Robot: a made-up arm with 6 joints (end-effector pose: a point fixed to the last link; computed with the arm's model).
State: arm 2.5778 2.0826 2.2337 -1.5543 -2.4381 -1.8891
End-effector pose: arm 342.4 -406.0 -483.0 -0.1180 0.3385 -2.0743
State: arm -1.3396 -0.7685 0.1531 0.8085 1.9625 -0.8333
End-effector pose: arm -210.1 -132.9 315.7 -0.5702 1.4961 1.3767
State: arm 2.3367 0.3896 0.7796 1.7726 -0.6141 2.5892
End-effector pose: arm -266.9 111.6 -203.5 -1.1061 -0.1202 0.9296
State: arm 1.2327 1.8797 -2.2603 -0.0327 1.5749 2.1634
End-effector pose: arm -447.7 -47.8 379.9 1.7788 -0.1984 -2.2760
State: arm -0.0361 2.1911 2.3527 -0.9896 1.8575 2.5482
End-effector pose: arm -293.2 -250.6 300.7 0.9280 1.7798 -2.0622
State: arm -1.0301 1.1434 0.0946 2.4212 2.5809 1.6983
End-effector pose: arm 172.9 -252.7 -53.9 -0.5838 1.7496 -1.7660
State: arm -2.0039 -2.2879 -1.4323 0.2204 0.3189 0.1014
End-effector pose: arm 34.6 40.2 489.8 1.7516 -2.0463 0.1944
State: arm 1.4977 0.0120 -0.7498 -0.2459 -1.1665 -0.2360
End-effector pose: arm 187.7 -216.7 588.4 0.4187 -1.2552 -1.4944
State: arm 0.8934 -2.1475 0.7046 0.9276 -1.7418 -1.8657
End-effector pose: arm -496.0 -279.9 -88.0 -2.1321 1.7803 -0.2148
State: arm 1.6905 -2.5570 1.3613 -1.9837 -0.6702 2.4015
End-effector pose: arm -395.3 -325.3 434.0 -1.5233 1.4410 1.9437
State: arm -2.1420 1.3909 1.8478 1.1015 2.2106 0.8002
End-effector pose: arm 114.4 57.4 478.6 1.5034 -0.6062 -1.0218
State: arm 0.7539 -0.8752 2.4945 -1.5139 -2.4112 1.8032
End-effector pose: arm -176.3 343.8 894.8 0.3416 -0.9095 -0.8880
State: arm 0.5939 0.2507 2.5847 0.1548 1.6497 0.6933
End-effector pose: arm -332.8 174.0 272.4 -2.0299 1.7812 -0.4008
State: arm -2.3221 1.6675 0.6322 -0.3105 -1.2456 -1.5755
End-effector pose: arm 165.7 462.7 596.0 0.0332 -1.6580 -0.6111
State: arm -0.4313 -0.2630 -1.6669 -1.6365 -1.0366 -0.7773
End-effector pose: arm -254.5 -739.2 411.6 1.5274 -0.6996 2.3706
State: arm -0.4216 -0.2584 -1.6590 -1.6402 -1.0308 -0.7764
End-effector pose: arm -258.1 -738.5 401.4 1.5152 -0.7214 2.3797
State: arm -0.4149 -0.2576 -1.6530 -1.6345 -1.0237 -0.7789
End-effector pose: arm -259.1 -738.5 392.4 1.5072 -0.7410 2.3909
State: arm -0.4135 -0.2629 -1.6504 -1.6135 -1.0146 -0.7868
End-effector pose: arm -255.9 -739.8 385.7 1.5068 -0.7566 2.4051
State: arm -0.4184 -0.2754 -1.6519 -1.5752 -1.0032 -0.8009
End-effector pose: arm -248.1 -742.3 381.9 1.5152 -0.7678 2.4220
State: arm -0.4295 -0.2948 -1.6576 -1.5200 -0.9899 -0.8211
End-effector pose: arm -235.7 -745.8 380.8 1.5331 -0.7749 2.4408
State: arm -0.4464 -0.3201 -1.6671 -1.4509 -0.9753 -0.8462
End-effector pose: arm -219.4 -749.5 382.1 1.5606 -0.7792 2.4589
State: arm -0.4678 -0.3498 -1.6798 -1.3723 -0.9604 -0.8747
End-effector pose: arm -200.4 -752.5 385.0 1.5965 -0.7815 2.4742
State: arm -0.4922 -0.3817 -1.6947 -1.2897 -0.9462 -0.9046
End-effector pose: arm -179.9 -754.5 388.9 1.6388 -0.7830 2.4846
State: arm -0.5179 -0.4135 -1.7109 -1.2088 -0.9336 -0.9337
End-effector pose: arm -159.3 -755.3 393.2 1.6851 -0.7839 2.4889
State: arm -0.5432 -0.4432 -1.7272 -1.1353 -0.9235 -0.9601
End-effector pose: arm -140.1 -755.0 397.6 1.7316 -0.7837 2.4869
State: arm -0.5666 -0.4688 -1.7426 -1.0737 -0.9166 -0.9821
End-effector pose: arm -123.3 -754.1 402.2 -1.7678 0.7778 -2.4695
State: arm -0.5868 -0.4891 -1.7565 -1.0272 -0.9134 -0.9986
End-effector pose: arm -109.5 -753.1 407.3 -1.7919 0.7654 -2.4410
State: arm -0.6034 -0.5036 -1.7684 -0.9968 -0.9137 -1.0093
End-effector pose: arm -98.8 -752.5 413.1 -1.8156 0.7517 -2.4209
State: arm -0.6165 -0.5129 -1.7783 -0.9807 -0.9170 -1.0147
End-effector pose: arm -91.0 -752.3 419.8 -1.8383 0.7361 -2.4085
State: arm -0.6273 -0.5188 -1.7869 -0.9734 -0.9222 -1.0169
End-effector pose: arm -84.8 -752.6 426.9 -1.8597 0.7190 -2.4008
